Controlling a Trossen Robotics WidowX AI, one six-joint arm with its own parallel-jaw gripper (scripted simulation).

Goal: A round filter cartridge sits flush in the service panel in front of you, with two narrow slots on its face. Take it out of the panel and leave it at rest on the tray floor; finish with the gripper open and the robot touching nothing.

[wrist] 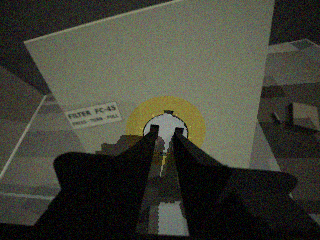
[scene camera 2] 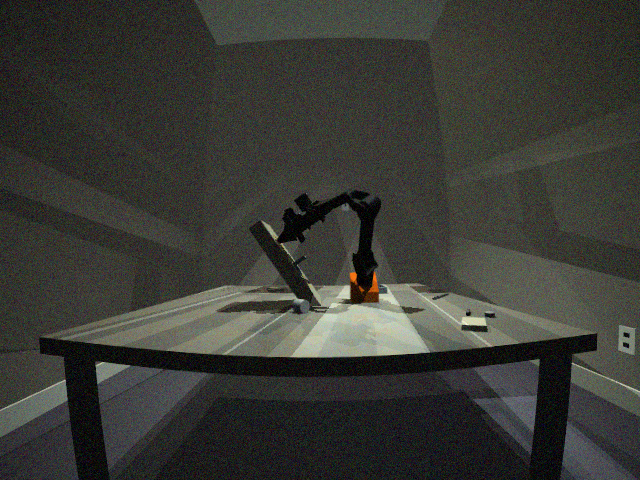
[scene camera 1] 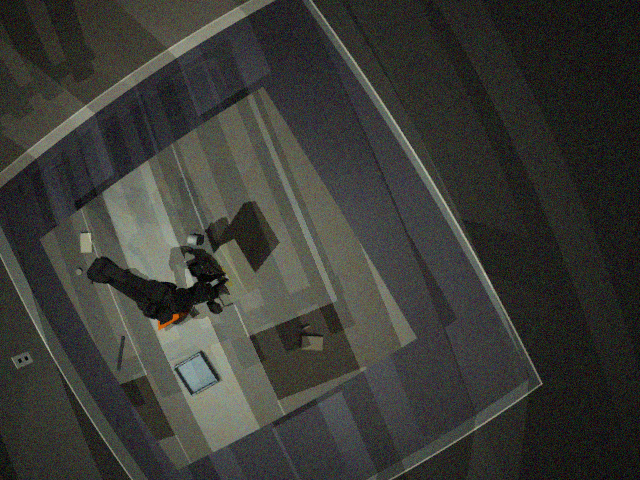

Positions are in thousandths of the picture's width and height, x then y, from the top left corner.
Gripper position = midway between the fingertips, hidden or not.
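Observation:
I'm seeing a service panel (scene camera 1: 359,539) (wrist: 345,323) (scene camera 2: 435,532), and there's a round filter cartridge (wrist: 520,519) too. As for my gripper (scene camera 1: 354,576) (wrist: 514,560) (scene camera 2: 435,503), it's visible as well.

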